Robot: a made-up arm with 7 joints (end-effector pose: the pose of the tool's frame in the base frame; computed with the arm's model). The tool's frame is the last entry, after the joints. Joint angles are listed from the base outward.
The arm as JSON. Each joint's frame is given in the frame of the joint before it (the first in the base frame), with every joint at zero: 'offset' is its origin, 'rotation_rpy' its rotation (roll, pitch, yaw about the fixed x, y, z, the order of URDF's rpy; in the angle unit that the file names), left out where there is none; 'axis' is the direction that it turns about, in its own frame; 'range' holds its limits. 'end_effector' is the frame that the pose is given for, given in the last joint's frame.
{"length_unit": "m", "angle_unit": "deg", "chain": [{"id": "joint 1", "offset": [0.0, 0.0, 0.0], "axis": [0.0, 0.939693, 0.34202], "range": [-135.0, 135.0]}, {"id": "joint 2", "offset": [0.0, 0.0, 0.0], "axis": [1.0, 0.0, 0.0], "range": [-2.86, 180.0]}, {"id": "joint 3", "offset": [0.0, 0.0, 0.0], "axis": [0.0, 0.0, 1.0], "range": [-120.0, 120.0]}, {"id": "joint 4", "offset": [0.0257, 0.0, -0.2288], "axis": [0.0, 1.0, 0.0], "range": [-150.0, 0.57]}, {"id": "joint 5", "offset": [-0.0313, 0.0, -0.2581], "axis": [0.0, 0.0, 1.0], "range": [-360.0, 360.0]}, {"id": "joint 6", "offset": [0.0, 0.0, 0.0], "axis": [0.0, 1.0, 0.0], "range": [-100.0, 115.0]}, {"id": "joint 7", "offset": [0.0, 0.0, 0.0], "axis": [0.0, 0.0, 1.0], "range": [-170.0, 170.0]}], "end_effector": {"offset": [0.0, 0.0, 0.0]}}
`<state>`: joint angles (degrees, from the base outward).
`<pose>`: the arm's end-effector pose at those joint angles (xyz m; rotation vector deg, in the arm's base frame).
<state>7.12 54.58 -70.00 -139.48 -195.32 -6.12 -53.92</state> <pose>0.0539 -0.0724 -0.2045 -80.15 -4.73 23.46</pose>
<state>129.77 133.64 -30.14 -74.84 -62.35 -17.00 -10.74</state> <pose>-0.1411 0.3939 -0.0509 114.81 -52.29 127.56</pose>
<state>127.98 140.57 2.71 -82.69 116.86 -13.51 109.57</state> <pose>-0.0445 0.3390 -0.2142 33.63 -8.75 104.61</pose>
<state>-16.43 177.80 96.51 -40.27 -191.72 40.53 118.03</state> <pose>-0.1530 -0.1418 0.4287 -100.47 10.83 -2.11</pose>
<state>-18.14 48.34 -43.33 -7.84 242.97 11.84 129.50</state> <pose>0.1576 0.3417 -0.3133 55.06 -21.39 -33.40</pose>
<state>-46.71 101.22 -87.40 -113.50 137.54 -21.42 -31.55</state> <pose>0.2233 0.1702 -0.1436 -7.96 -60.45 0.74</pose>
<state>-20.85 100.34 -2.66 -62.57 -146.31 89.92 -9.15</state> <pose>0.2507 0.3405 0.1413 -111.83 -43.48 -13.68</pose>
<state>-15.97 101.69 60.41 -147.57 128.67 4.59 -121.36</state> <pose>0.0464 -0.0132 0.1864 -74.50 96.07 80.33</pose>
